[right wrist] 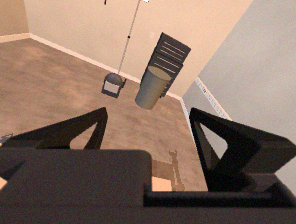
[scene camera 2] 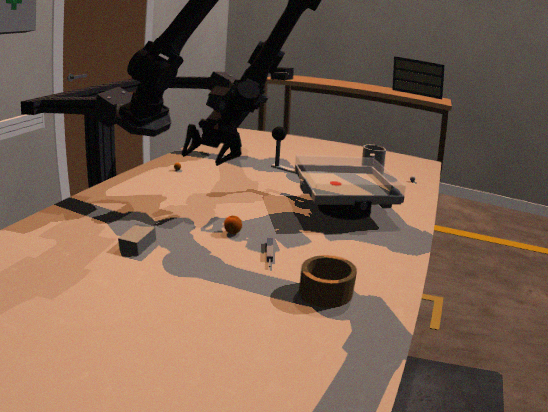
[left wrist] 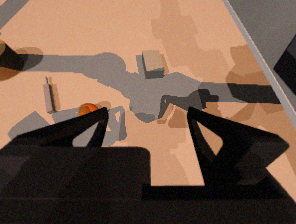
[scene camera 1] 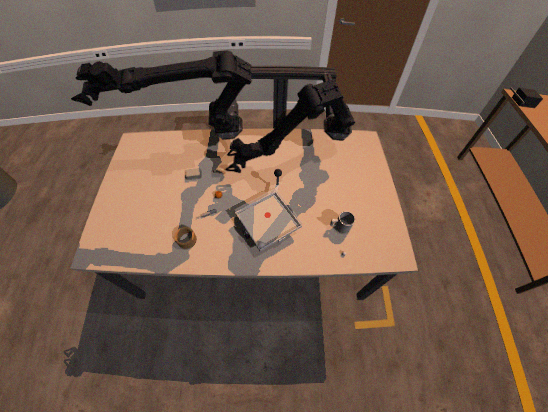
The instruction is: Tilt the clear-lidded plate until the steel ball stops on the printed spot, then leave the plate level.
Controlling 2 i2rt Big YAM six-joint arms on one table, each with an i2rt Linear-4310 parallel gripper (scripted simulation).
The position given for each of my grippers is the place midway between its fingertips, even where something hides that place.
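Note:
In scene camera 2, my left gripper (scene camera 2: 198,159), plus a grey block (scene camera 2: 137,239). In the left wrist view, my left gripper (left wrist: 147,111). In the right wrist view, my right gripper (right wrist: 148,112). Grey block out of frame in the right wrist view.

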